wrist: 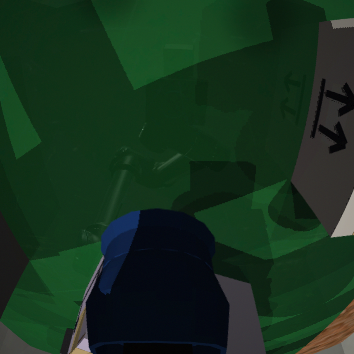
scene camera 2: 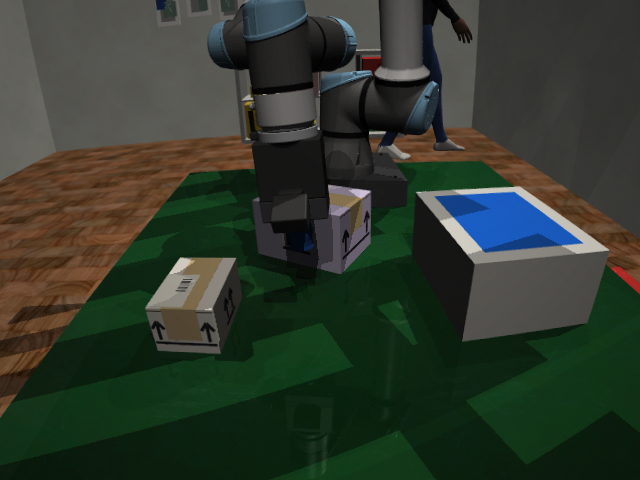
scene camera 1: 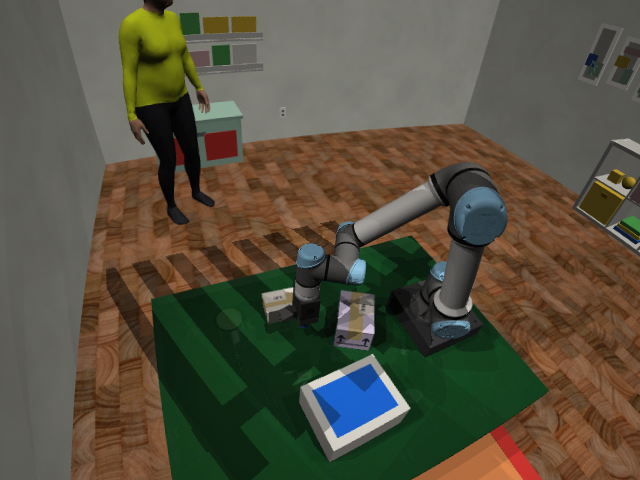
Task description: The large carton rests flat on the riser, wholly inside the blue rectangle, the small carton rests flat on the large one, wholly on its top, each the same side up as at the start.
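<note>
The large lilac carton (scene camera 1: 355,319) (scene camera 2: 330,237) stands flat on the green mat, arrows up; parts of it show behind the cup in the wrist view. The small white carton (scene camera 1: 273,298) (scene camera 2: 180,304) (wrist: 311,165) stands flat on the mat, arrows up, apart from the large one. The riser (scene camera 1: 369,435) (scene camera 2: 532,294) is a white block with the blue rectangle (scene camera 1: 356,405) (scene camera 2: 511,222) on its bare top. My gripper, a blue suction cup (scene camera 1: 303,326) (scene camera 2: 301,242) (wrist: 158,225), is open and holds nothing. It hangs low over the mat between the two cartons.
The arm's base (scene camera 1: 431,330) (scene camera 2: 385,188) stands on the green mat (scene camera 1: 201,341) (scene camera 2: 206,413) behind the large carton. An orange and red area (scene camera 1: 480,459) adjoins the mat's edge near the riser. A person in a yellow top (scene camera 1: 155,62) stands on the floor beyond the mat.
</note>
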